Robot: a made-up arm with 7 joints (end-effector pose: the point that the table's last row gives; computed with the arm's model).
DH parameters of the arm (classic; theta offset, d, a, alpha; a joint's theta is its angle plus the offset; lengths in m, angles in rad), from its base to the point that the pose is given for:
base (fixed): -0.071 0 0 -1.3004
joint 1: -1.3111 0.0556 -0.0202 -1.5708
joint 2: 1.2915 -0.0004 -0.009 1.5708
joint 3: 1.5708 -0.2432 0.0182 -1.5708
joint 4: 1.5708 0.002 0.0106 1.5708
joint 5: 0 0.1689 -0.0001 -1.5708
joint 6: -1.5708 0 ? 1.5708
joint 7: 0 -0.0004 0 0
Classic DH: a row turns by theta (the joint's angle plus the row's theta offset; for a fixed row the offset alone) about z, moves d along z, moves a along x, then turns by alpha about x.
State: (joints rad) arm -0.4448 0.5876 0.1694 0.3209 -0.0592 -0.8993 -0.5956
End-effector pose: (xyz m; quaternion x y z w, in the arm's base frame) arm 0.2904 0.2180 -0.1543 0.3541 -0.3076 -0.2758 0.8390
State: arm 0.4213 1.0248 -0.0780 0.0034 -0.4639 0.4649 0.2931
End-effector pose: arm 0.0616 0.3114 -0.2717 0.3421 0.5037 0.1170 0.7846
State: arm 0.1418 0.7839 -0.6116 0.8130 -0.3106 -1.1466 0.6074
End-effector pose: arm 0.0298 0.2543 -0.3500 0.2370 0.0644 0.0587 0.9676
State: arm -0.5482 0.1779 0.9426 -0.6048 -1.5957 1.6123 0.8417
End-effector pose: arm 0.2072 0.1535 -0.0941 -0.2523 0.2032 -0.0049 0.9461
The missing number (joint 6, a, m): 0.0713
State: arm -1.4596 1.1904 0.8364 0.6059 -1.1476 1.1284 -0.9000
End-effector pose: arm 0.2542 0.3653 0.1805 -0.2502 -0.3454 -0.4769 0.7685
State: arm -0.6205 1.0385 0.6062 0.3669 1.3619 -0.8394 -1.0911
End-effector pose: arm 0.2871 0.3397 -0.0064 0.8177 0.3652 -0.2242 0.3844
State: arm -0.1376 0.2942 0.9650 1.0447 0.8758 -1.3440 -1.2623
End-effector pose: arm 0.0901 0.2566 -0.3600 0.2799 0.1952 -0.5377 0.7710
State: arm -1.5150 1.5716 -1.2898 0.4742 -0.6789 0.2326 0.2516
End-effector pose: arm 0.3440 0.3347 0.0482 0.5201 0.0723 0.2248 0.8208
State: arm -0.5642 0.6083 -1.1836 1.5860 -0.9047 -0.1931 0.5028
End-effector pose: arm 0.1804 0.3138 -0.3757 0.4552 0.3998 0.2712 0.7480
